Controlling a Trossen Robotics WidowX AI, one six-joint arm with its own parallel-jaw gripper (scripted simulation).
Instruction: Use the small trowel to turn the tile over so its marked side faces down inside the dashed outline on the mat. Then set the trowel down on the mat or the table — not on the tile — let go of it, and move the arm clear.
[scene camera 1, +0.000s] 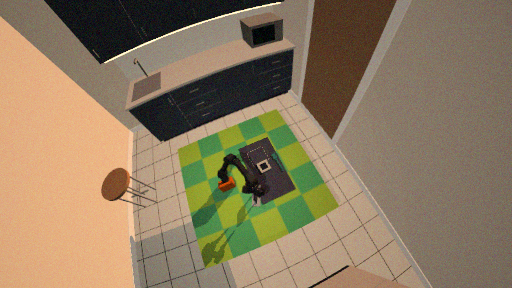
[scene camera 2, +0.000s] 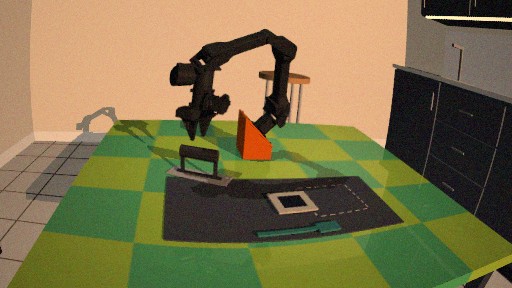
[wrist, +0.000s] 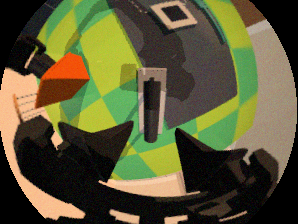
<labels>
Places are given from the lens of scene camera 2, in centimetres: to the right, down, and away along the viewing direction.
my gripper (scene camera 2: 197, 138): -17, -2, 98
tile (scene camera 2: 295, 201): 10, 15, 89
dark mat (scene camera 2: 195, 211): -15, 17, 81
</labels>
